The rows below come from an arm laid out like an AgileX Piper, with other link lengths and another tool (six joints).
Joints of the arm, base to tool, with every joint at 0 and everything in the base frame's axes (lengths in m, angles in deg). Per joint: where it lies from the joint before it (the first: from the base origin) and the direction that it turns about. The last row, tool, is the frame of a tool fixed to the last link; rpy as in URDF.
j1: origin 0 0 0.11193 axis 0 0 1
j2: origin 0 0 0 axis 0 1 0
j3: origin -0.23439 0 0.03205 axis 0 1 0
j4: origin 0.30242 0 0.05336 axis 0.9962 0 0.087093
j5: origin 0 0 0 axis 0 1 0
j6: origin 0.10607 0 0.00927 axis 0.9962 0 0.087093
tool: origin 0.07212 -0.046 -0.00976 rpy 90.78 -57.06 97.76
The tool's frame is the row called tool.
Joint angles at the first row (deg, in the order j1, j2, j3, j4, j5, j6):
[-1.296, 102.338, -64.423, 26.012, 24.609, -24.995]
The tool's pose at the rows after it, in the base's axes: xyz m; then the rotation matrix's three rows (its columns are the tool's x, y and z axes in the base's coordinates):
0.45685 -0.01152 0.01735; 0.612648 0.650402 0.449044; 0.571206 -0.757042 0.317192; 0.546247 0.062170 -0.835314
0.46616 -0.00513 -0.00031; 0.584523 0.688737 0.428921; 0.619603 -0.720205 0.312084; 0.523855 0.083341 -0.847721
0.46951 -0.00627 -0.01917; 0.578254 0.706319 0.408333; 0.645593 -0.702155 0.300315; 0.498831 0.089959 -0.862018
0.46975 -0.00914 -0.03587; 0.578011 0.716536 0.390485; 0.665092 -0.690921 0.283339; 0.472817 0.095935 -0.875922
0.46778 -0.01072 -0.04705; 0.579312 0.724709 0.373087; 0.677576 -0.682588 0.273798; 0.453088 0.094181 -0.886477
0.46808 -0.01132 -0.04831; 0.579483 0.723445 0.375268; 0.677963 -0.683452 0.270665; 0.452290 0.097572 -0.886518
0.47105 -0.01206 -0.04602; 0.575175 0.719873 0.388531; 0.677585 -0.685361 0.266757; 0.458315 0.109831 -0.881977
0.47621 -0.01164 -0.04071; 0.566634 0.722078 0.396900; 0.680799 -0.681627 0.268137; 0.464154 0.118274 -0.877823
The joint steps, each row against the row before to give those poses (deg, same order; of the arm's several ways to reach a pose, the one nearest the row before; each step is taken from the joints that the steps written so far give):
[1.667, 4.244, -2.633, 0.621, -1.314, -2.331]
[1.044, 4.160, -1.982, 0.376, -1.475, -3.262]
[0.093, 3.473, -1.125, 0.000, -1.204, -1.987]
[0.001, 2.712, -0.536, -0.985, -1.242, -0.599]
[0.000, 1.566, -0.098, -0.763, -0.503, -0.236]
[0.000, 0.224, -0.001, -0.126, -0.377, 0.067]
[0.000, -0.002, -0.236, -0.026, -0.622, 0.001]
[0.000, 0.001, -1.013, -0.235, 0.419, -0.002]

